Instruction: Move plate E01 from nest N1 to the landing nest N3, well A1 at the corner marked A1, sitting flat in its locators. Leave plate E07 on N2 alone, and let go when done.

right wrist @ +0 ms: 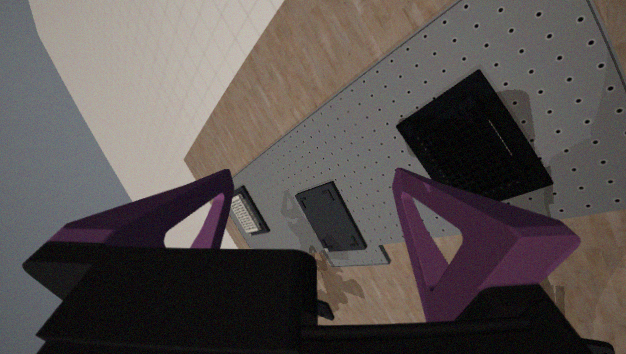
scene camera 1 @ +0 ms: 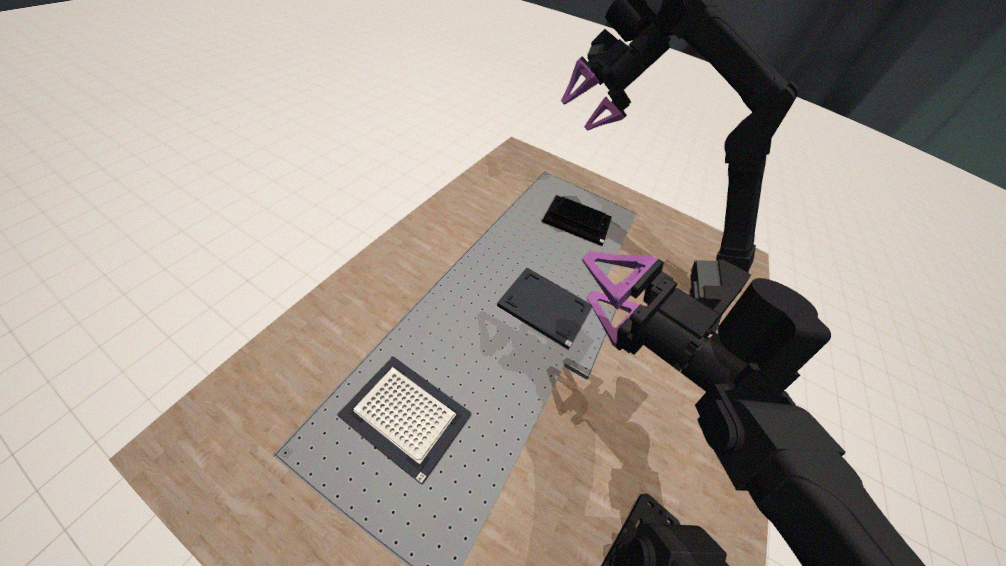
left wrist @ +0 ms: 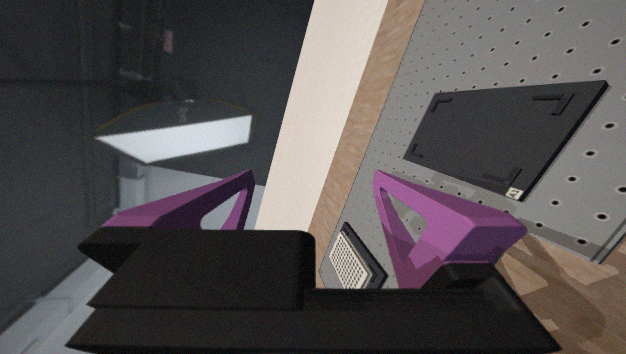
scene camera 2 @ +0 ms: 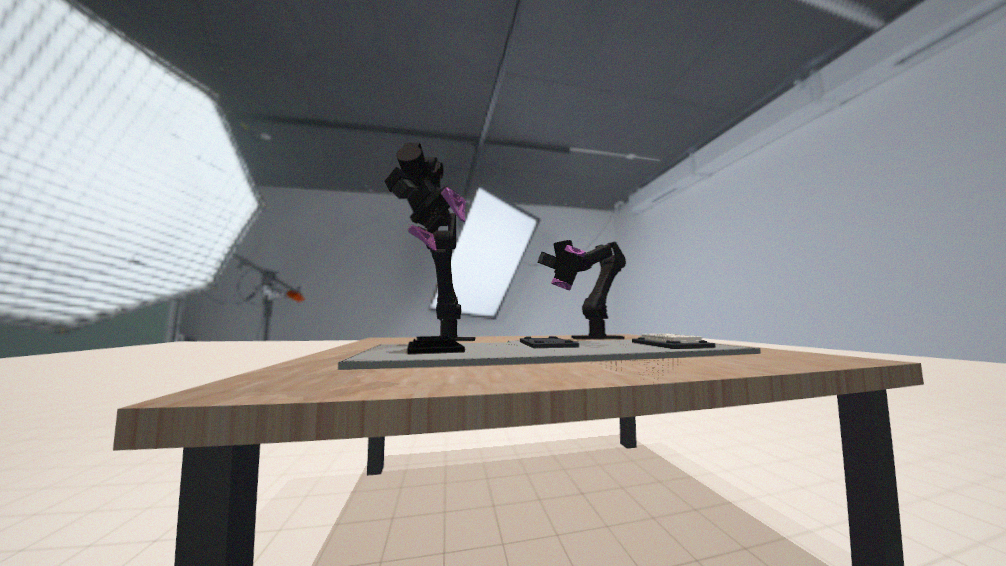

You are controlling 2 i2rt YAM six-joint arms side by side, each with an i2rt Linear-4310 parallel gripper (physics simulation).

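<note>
A white well plate sits on a dark nest at the lower left in scene camera 1. A black plate sits on the far nest. The middle nest is bare, with corner locators and a small label. I cannot read the plate or nest names. My left gripper is open and empty, above and near the middle nest. My right gripper is open and empty, high above the black plate's end.
The nests stand in a row on a grey perforated board on a wooden table. The two arms rise from the side opposite scene camera 2. The left arm reaches over the table beside the middle nest.
</note>
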